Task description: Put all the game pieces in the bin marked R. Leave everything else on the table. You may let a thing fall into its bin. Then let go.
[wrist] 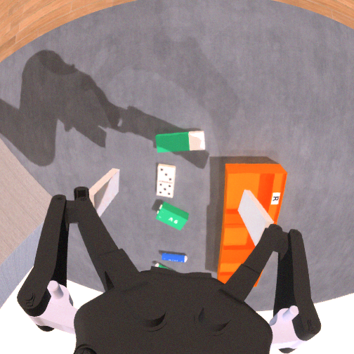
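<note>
A white domino (165, 180) with black dots lies face up on the grey table, near the middle of the wrist view. The orange bin marked R (243, 181) is the top compartment of an orange divided box at the right; its R label is on the right wall. My gripper (180, 190) is wide open above the table, with nothing between its fingers. The domino lies between the two fingers as seen from above, and the right finger pad hides part of the box.
A green and white eraser-like block (180, 141) lies above the domino in the view. A green 9V battery (172, 216), a blue battery (174, 258) and a partly hidden green item (161, 266) lie below it. The grey round table (280, 75) has a wooden floor beyond.
</note>
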